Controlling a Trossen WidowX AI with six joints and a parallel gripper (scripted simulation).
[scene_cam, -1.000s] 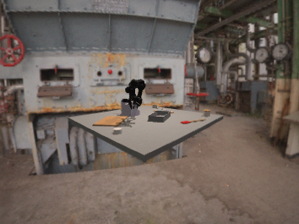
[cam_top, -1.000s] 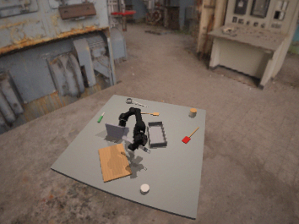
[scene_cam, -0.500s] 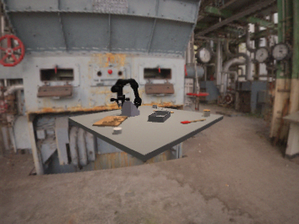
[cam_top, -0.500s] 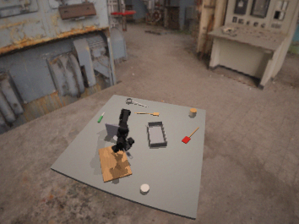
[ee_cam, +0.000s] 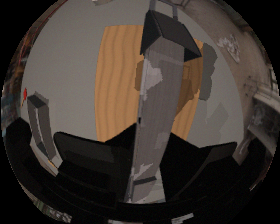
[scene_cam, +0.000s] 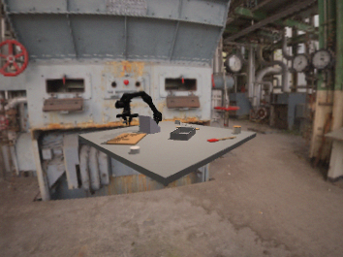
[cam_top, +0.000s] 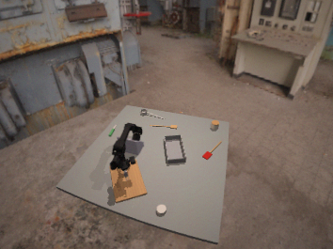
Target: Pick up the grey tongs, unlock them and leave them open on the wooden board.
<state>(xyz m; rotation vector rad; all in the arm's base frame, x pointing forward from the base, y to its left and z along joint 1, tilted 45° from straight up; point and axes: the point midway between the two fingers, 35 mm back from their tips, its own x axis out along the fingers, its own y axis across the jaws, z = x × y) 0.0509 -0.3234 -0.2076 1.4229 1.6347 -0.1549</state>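
Right now my gripper tip is 40 mm below the grey tongs, 10 mm to the right of it and 10 mm past it. From my gripper tip the other things lie so: white puck (330 mm ahead, 200 mm to the right, 110 mm below); then grey roasting tin (400 mm to the left, 310 mm ahead, 100 mm below); then wooden board (120 mm below).
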